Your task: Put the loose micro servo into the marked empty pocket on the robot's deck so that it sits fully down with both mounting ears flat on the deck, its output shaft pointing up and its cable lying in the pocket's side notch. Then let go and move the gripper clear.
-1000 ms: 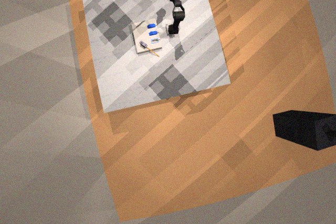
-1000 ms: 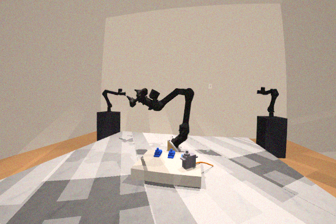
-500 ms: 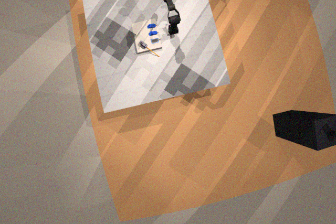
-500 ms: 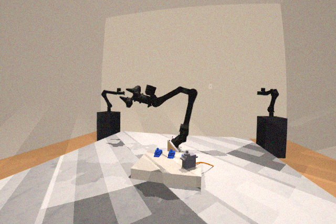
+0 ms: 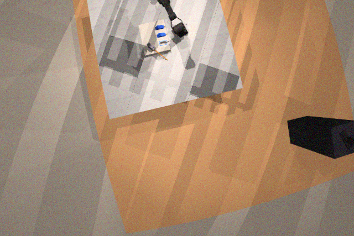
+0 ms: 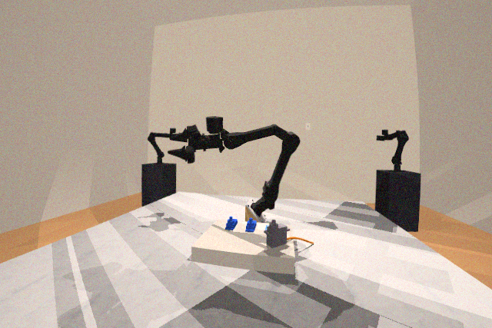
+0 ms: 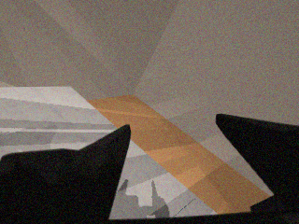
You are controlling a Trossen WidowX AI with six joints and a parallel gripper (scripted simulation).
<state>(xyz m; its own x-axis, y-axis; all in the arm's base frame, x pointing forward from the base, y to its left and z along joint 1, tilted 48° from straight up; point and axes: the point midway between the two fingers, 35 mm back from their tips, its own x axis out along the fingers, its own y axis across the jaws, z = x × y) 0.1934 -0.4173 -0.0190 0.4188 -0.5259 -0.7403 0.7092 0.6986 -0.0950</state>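
The cream deck lies 9 cm ahead of my gripper tip, 34 cm to the left of it and 33 cm below it.
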